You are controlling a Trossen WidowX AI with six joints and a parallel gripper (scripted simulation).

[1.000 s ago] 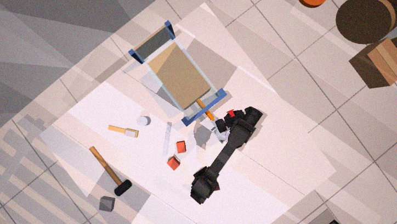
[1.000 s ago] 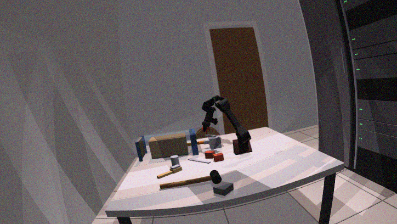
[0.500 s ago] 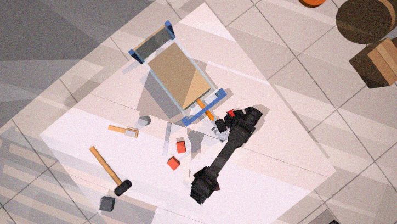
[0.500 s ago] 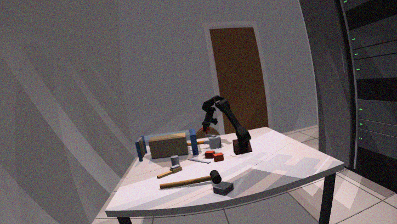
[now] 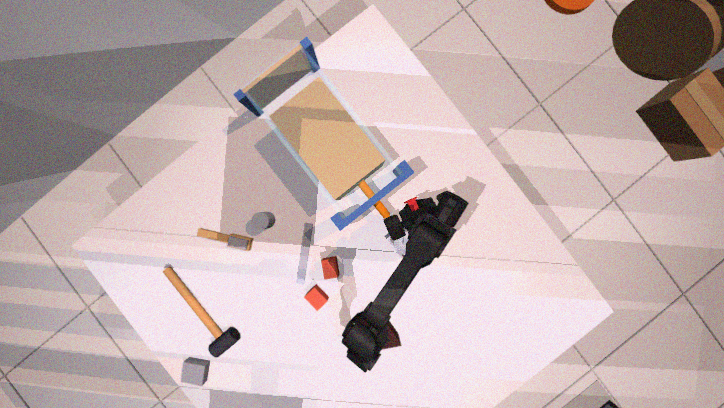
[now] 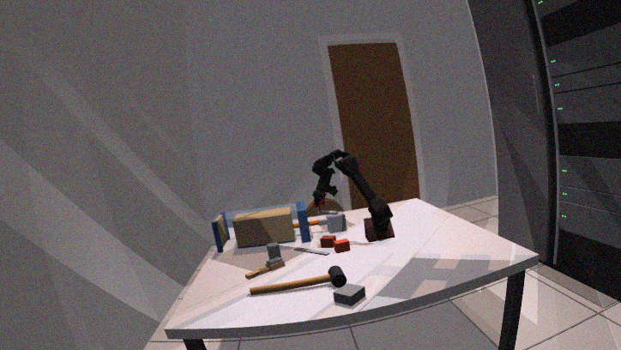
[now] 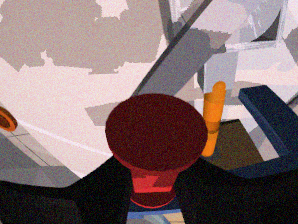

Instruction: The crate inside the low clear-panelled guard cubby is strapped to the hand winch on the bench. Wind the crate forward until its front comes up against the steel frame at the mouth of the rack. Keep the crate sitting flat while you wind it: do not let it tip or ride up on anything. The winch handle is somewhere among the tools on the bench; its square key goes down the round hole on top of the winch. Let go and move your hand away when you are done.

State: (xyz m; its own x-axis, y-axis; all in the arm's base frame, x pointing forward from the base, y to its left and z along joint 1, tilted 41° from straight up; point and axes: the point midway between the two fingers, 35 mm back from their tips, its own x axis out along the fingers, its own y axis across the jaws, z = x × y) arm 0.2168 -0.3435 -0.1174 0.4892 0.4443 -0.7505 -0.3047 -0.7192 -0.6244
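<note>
My gripper tip is 40 mm past the grey crank bar, 30 mm to the right of it and 30 mm above it. Also, from my gripper tip: grey winch 100 mm behind, 70 mm to the left, 100 mm below; then red knob 20 mm behind, 10 mm to the left; then blue steel frame 80 mm ahead, 70 mm to the left, 30 mm below.
</note>
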